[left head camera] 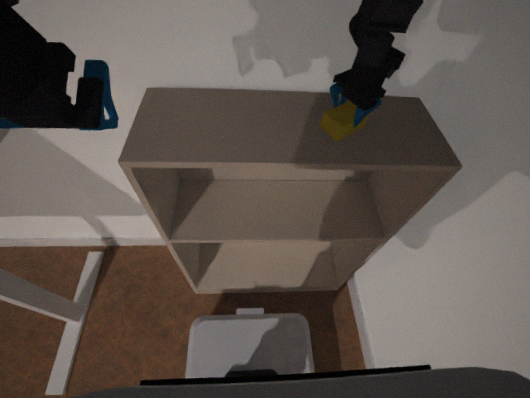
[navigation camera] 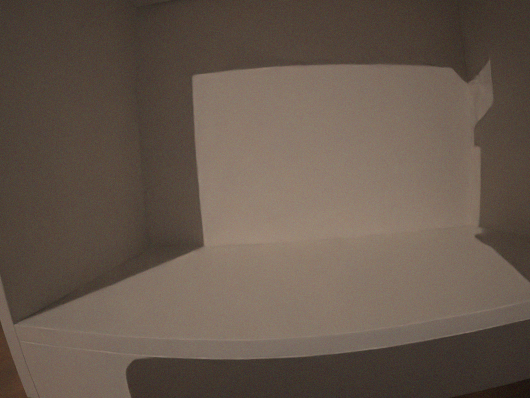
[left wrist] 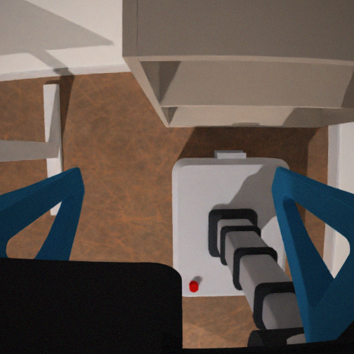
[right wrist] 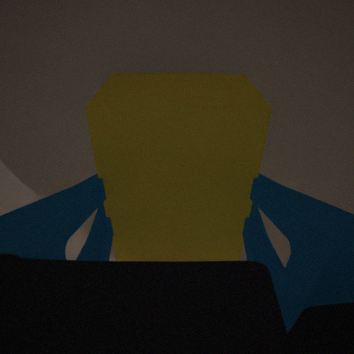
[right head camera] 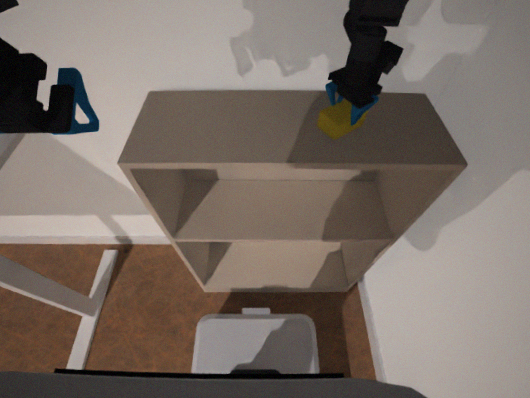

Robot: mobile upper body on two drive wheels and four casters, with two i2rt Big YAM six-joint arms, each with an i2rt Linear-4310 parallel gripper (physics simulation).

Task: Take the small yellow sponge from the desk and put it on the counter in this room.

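Frame: origin at the left arm's base, x right, y ahead, z up, level; millimetres.
Seen in the pictures: left gripper, fingertip midpoint: (left head camera: 76,122) (right head camera: 61,126); right gripper, fingertip midpoint: (left head camera: 345,119) (right head camera: 343,117).
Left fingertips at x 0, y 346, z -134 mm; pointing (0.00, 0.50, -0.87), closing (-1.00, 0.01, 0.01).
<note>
Offsets run from my left fingertips to a thing's top centre. "pt": to the spot under its first point. Level surfaces: height alone.
The small yellow sponge {dx +448, dy +262, dz -170 mm} (left head camera: 337,128) (right head camera: 334,126) (right wrist: 177,145) is between the blue fingers of my right gripper (left head camera: 346,111) (right head camera: 343,110) (right wrist: 177,176), which is shut on it. They are over the right part of the flat top of a grey-brown open-fronted counter unit {pt dx +154, dy +239, dz -216 mm} (left head camera: 225,130) (right head camera: 225,130) (left wrist: 250,30). Whether the sponge's underside touches the top cannot be told; shadow covers that area. My left gripper (left wrist: 177,178) is open and empty, off to the left of the unit in both head views. The desk cannot be identified in these views.
The unit's inner shelf {dz -1176 mm} (navigation camera: 300,295) fills much of the navigation view. My pale base (left head camera: 230,345) (right head camera: 235,345) (left wrist: 200,190) is on the brown floor before the unit. A white leg frame (left head camera: 75,320) (right head camera: 97,290) (left wrist: 52,120) stands at the left. Walls are behind and right.
</note>
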